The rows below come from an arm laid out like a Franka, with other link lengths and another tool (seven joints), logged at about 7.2 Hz.
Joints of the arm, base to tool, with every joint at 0 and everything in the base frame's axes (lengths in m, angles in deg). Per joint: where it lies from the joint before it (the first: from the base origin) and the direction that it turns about. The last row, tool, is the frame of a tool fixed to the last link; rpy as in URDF.
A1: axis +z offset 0 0 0.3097
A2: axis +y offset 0 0 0
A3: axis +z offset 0 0 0.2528
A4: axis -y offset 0.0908 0 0
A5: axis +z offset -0.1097 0 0.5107
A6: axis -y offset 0 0 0
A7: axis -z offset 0.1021 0 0
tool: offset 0.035 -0.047 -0.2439 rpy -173.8 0 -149.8
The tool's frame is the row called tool.
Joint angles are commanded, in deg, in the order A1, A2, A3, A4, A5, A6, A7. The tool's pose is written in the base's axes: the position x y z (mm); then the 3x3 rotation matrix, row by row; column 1 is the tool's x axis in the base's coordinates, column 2 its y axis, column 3 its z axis. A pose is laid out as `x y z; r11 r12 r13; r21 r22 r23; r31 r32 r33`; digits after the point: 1 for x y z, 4 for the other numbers.
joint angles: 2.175, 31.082, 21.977, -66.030, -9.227, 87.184, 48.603
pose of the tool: 758.5 194.0 288.4; -0.9877 -0.0821 -0.1328; -0.0650 0.9896 -0.1284; 0.1420 -0.1182 -0.9828
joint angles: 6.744, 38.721, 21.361, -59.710, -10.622, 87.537, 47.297
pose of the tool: 766.8 238.2 246.9; -0.9777 -0.1555 -0.1411; -0.1374 0.9819 -0.1300; 0.1588 -0.1078 -0.9814
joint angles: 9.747, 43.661, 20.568, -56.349, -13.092, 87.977, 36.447
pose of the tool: 780.2 261.6 210.3; -0.9218 -0.3676 -0.1230; -0.3468 0.9239 -0.1618; 0.1731 -0.1065 -0.9791
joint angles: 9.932, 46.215, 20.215, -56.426, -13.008, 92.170, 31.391
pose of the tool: 796.3 270.6 176.2; -0.8916 -0.4427 -0.0947; -0.4289 0.8930 -0.1364; 0.1450 -0.0810 -0.9861
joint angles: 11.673, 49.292, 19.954, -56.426, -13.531, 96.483, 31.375
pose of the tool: 798.8 297.2 136.8; -0.8821 -0.4654 -0.0726; -0.4548 0.8817 -0.1254; 0.1224 -0.0776 -0.9894
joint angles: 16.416, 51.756, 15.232, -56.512, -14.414, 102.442, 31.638
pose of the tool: 808.7 317.7 102.1; -0.8751 -0.4839 0.0016; -0.4778 0.8635 -0.1615; 0.0767 -0.1421 -0.9869
